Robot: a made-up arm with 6 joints.
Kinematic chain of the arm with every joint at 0, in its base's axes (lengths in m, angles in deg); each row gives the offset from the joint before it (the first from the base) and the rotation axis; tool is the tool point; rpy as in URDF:
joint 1: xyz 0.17 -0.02 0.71 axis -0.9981 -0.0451 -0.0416
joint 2: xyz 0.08 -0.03 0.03 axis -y
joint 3: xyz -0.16 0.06 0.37 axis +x
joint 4: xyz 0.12 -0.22 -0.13 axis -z
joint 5: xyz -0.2 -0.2 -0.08 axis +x
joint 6: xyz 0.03 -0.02 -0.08 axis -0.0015 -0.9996 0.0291
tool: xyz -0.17 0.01 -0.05 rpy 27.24 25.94 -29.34
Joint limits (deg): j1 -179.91..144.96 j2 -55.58..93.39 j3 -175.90..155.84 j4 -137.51..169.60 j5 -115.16..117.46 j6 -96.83..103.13
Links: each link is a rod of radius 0.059 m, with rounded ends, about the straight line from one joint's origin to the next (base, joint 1, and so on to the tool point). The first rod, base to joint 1, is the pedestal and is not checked.
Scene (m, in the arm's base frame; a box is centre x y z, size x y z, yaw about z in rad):
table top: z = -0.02
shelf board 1: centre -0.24 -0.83 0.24 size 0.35 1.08 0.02 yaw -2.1
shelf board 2: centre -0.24 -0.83 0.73 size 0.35 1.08 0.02 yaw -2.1
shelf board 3: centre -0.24 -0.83 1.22 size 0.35 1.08 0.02 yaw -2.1
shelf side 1: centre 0.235 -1.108 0.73 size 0.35 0.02 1 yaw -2.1
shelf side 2: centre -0.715 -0.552 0.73 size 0.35 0.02 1 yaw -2.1
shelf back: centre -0.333 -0.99 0.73 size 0.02 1.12 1 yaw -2.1
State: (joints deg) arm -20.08 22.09 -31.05 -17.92 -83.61 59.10
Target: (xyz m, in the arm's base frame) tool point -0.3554 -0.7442 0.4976
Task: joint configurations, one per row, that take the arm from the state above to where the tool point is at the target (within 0.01 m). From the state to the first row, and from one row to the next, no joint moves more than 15 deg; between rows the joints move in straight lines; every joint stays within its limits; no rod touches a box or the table.
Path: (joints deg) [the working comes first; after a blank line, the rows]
Joints at the target: -48.58 46.04 -44.76 -9.85 -81.48 53.58
Straight joint move there: touches shelf board 2.

1: -5.72 19.39 -16.27 -15.94 -83.94 62.99
2: 8.65 16.70 -1.49 -13.96 -84.27 66.88
3: 23.01 14.00 13.29 -11.98 -84.59 70.77
4: 8.23 16.90 8.35 -0.48 -79.71 61.65
5: -6.55 19.80 3.41 11.01 -74.83 52.53
6: -21.34 22.71 -1.53 22.51 -69.95 43.41
7: -30.42 30.49 -15.94 11.72 -73.80 46.80
8: -39.50 38.27 -30.35 0.93 -77.64 50.19
9: -48.58 46.04 -44.76 -9.85 -81.48 53.58

